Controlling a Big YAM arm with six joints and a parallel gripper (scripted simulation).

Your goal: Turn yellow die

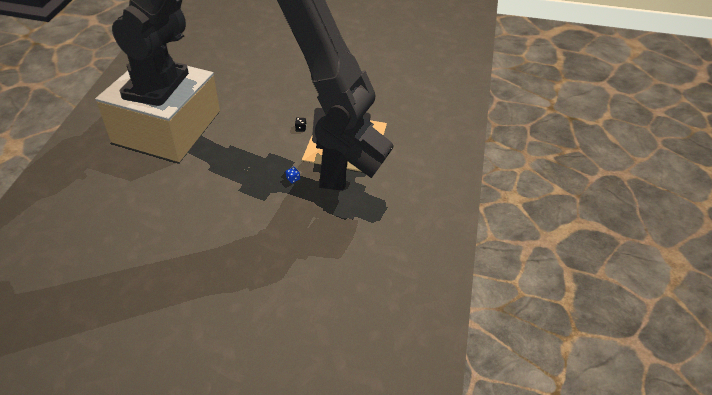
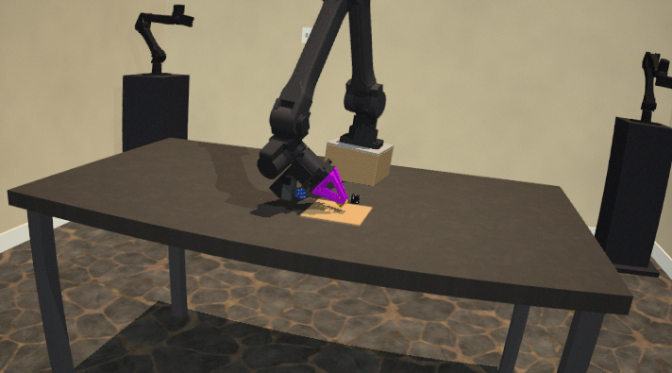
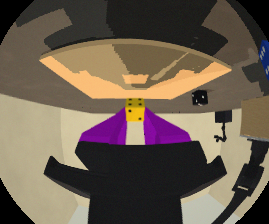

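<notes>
Now: hand 3 cm above the orange mat and 1 cm to the left of it. From my hand the other things lie so: blue die (13 cm to the right, 7 cm behind, 3 cm below); then black die (10 cm behind, 3 cm below, 1 cm to the left); then yellow die (1 cm below).
</notes>
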